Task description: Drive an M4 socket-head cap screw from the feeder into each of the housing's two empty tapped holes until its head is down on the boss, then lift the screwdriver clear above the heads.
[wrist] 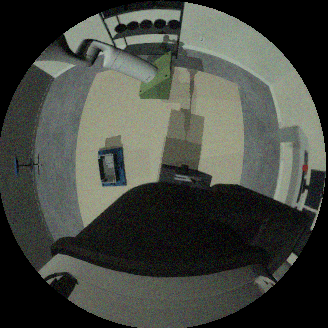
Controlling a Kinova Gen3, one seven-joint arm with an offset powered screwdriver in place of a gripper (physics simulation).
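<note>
The housing is a small light grey open box with a dark inside. It sits in a blue fixture on the pale table top, left of centre in the wrist view. Its tapped holes and any screw heads are too small and blurred to tell. A dark block with a silvery strip, which looks like the feeder, stands right of centre, at the upper edge of the black tool body. The screwdriver's black body fills the lower middle of the view. Its bit tip is hidden, so whether it holds a screw cannot be seen.
A green wedge-shaped block stands at the far side, with a grey arm section reaching over it. A dark rack with several round black items stands behind. Shadows lie on the pale table top beyond the feeder.
</note>
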